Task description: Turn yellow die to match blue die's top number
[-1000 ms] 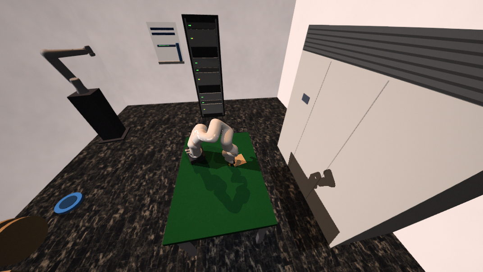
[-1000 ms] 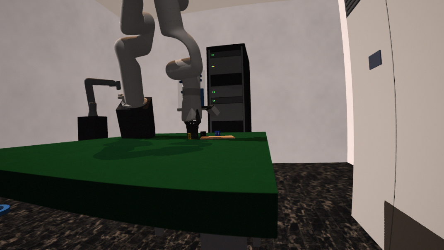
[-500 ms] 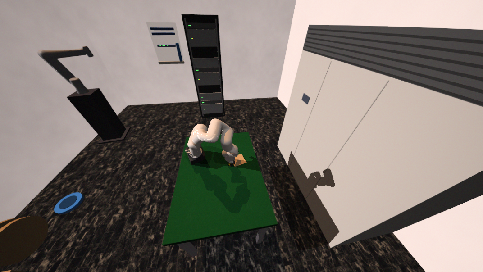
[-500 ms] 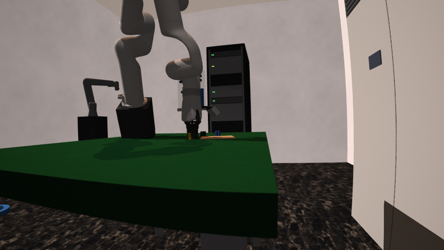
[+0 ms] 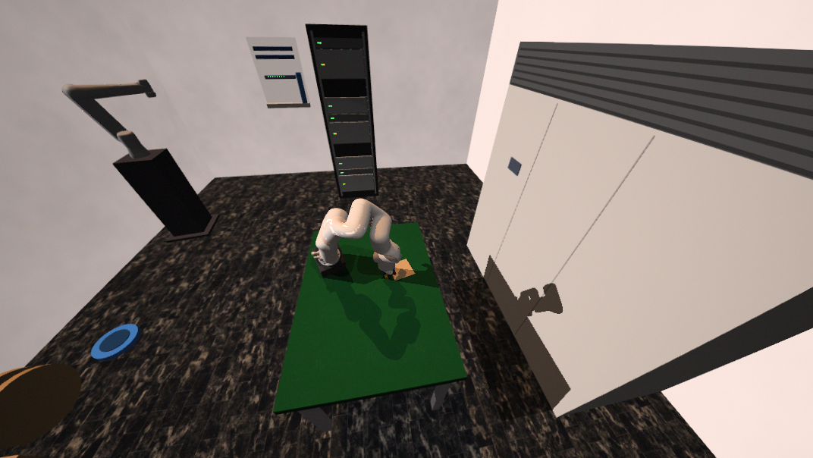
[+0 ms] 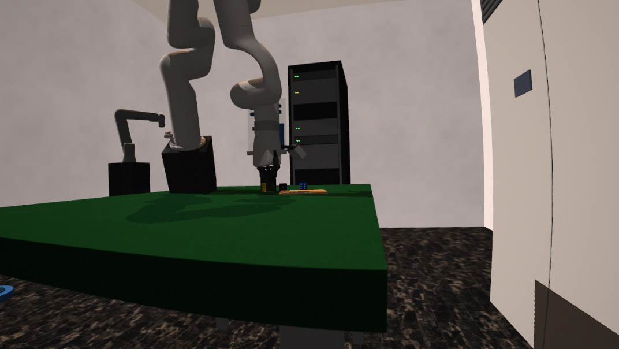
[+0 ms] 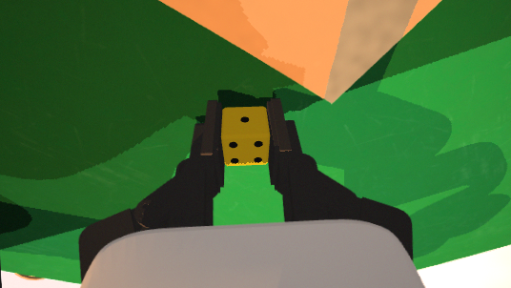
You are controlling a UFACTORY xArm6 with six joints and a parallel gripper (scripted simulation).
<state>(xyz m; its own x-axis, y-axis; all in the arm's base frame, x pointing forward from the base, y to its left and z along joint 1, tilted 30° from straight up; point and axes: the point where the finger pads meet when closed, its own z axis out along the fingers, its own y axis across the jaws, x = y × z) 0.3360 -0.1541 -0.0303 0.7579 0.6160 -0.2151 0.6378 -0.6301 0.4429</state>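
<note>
The mat lies 10 cm ahead of my hand, 4 cm to the left of it and 3 cm below it. The rest, counted from my hand: black die (2 cm ahead, 15 cm to the left, 2 cm below); yellow die (1 cm below); blue die (9 cm ahead, 17 cm to the left, 2 cm below).
</note>
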